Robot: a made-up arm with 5 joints.
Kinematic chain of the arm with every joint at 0, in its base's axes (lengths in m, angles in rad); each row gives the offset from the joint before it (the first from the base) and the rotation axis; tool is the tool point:
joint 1: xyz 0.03 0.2 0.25 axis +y
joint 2: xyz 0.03 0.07 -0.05 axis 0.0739 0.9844 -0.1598
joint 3: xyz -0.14 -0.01 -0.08 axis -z
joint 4: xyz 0.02 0 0.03 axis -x
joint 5: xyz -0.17 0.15 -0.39 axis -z
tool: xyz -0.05 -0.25 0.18
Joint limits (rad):
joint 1: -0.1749..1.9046
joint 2: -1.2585..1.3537
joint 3: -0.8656..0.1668
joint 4: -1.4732..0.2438
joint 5: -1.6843..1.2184
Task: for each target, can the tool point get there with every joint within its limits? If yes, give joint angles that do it. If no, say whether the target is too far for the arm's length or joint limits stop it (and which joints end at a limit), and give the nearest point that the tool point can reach.
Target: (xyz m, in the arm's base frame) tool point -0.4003 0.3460 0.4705
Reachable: yes | joints 0.6073 0.3556 -0.3488 -1.1402 0.4189
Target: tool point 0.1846 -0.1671 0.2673
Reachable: no: joint limits stop it (at a limit: joint 1, joint 2, joint 3, joint 4) | nearest point 0.2900 -0.0049 0.0687 | short by 0.277 m
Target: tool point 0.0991 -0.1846 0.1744
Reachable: no: joint limits stop it (at a limit: joint 1, joint 3, joint 4) | nearest point 0.2377 -0.0305 -0.0045 | short by 0.274 m
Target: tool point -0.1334 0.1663 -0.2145
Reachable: yes | joints -0.0053 -0.5512 -0.6276 -0.8771 0.1346
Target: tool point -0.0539 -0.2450 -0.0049
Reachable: no: joint limits stop it (at a limit: joint 3, joint 4) | nearest point -0.0866 -0.0733 -0.1041 | short by 0.201 m
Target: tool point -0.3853 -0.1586 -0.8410
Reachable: no: too far | nearest point -0.1942 0.0587 -0.3390 | short by 0.579 m
